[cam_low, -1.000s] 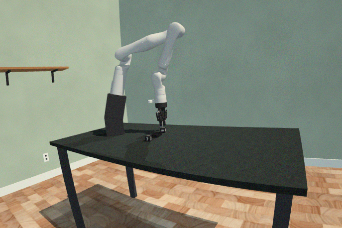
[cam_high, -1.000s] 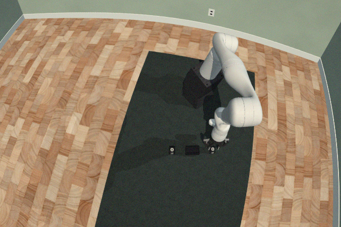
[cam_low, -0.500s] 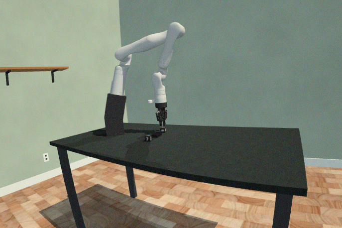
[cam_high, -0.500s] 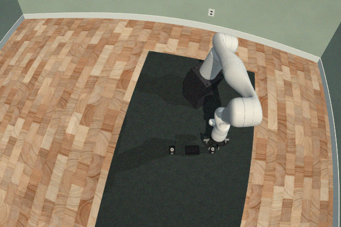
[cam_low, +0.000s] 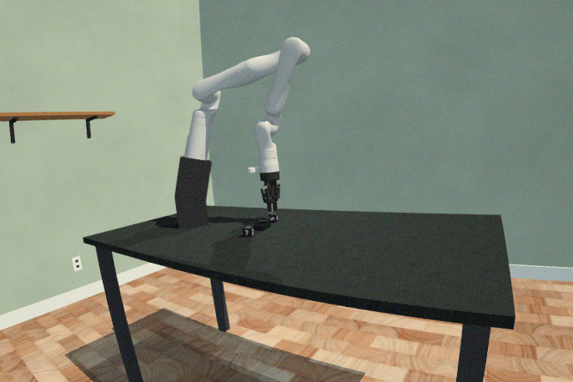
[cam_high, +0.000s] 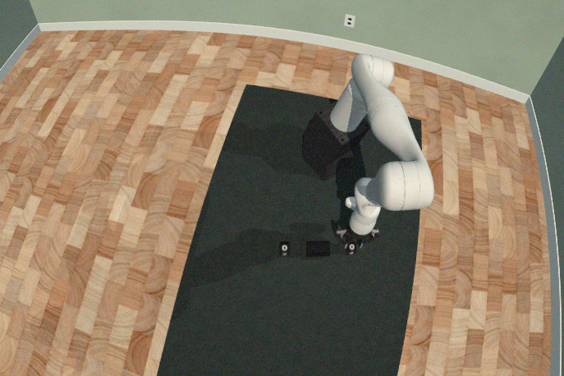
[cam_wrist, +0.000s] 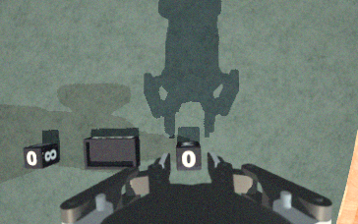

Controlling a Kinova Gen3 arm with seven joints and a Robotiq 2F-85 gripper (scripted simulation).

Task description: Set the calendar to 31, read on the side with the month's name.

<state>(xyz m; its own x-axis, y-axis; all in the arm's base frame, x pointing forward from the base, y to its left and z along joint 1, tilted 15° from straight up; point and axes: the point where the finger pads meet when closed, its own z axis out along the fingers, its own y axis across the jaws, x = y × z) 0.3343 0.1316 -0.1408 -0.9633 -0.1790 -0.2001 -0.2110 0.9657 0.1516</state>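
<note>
Now: the black calendar tray 11 cm to the right of my hand, 5 cm below it and 2 cm ahead of it.
</note>
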